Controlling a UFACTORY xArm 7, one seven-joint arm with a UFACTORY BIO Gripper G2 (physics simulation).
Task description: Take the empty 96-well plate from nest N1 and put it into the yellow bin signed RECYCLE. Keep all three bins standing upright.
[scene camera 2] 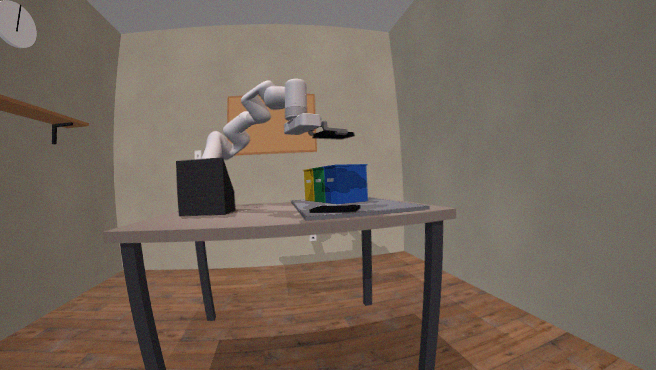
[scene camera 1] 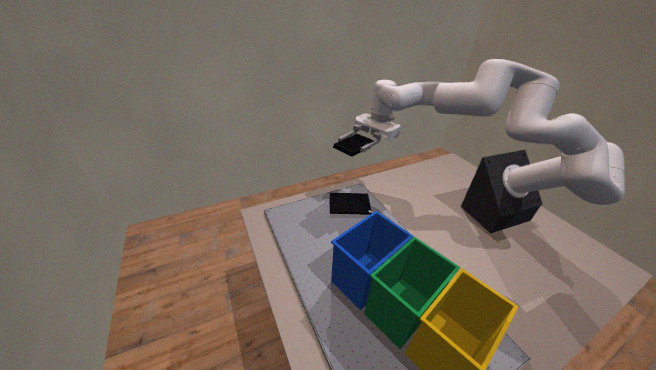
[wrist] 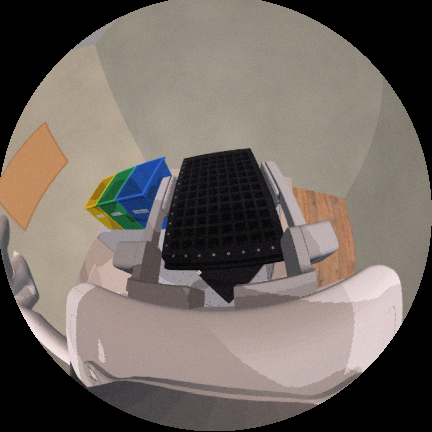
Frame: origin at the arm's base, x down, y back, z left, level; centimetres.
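Seen in the pictures: end effector, tool point: (scene camera 2: 333,134) (scene camera 1: 354,143) (wrist: 218,188); arm's base, origin of the base link: (scene camera 2: 205,177) (scene camera 1: 515,181).
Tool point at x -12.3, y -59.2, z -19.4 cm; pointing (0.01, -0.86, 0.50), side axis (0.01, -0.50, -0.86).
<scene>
Pixels of each thing's middle, then the offset from my tool point to it. Level surfaces: height alone.
- black 96-well plate, body centre: (wrist: 218,192) (scene camera 1: 354,144) (scene camera 2: 333,135) dz -0.1, dx +0.4, dy +0.1 cm
- black nest, body centre: (wrist: 233,265) (scene camera 2: 335,208) (scene camera 1: 349,202) dz +0.3, dx +27.0, dy +0.5 cm
- yellow bin, body centre: (scene camera 1: 456,331) (wrist: 110,203) (scene camera 2: 322,184) dz +57.6, dx +18.7, dy +5.4 cm
- green bin, body centre: (scene camera 1: 407,292) (wrist: 127,199) (scene camera 2: 332,184) dz +45.8, dx +18.7, dy -0.5 cm
- blue bin, body centre: (scene camera 1: 368,259) (wrist: 151,195) (scene camera 2: 345,183) dz +33.9, dx +18.7, dy -6.3 cm
- grey perforated board, its level: dx +27.7 cm
The black 96-well plate (scene camera 1: 353,144) (scene camera 2: 333,135) (wrist: 223,205) is held between the two fingers of my gripper (scene camera 1: 356,142) (wrist: 222,187), high above the board. My gripper is shut on it by its long sides, and the plate looks about level. The black nest (scene camera 1: 349,203) (scene camera 2: 334,209) (wrist: 229,283) lies on the board below; its N1 sign cannot be read. The yellow bin (scene camera 1: 467,320) (scene camera 2: 309,186) (wrist: 100,200) stands upright at the far end of the row of bins, well away from the plate. Its label is too small to read.
The green bin (scene camera 1: 395,312) (scene camera 2: 319,185) (wrist: 117,192) and the blue bin (scene camera 1: 350,272) (scene camera 2: 348,183) (wrist: 142,187) stand upright beside the yellow one, blue nearest the nest. They stand on the grey perforated board (scene camera 1: 300,250). The black robot base (scene camera 1: 492,200) (scene camera 2: 202,187) stands on the table.
</scene>
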